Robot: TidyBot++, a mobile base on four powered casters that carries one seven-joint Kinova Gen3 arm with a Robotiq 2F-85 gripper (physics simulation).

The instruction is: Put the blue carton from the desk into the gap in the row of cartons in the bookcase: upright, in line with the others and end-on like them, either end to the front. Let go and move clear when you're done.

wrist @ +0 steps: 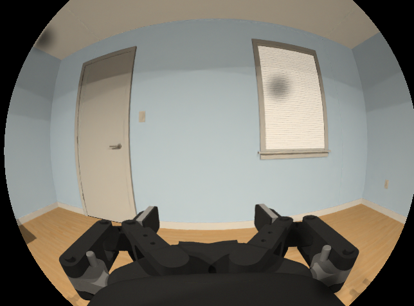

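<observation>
My gripper [206,216] is open, its two fingers wide apart at the bottom of the wrist view, with no object between them. Past the fingertips stand a light blue wall and a strip of wooden floor. The blue carton, the desk, the bookcase and its row of cartons do not show in this view.
A closed beige door [106,140] with a lever handle is in the wall at the left. A window [292,100] with a pale blind is at the right. A light switch [142,116] is beside the door. A dark patch lies on the floor [60,235] at the far left edge.
</observation>
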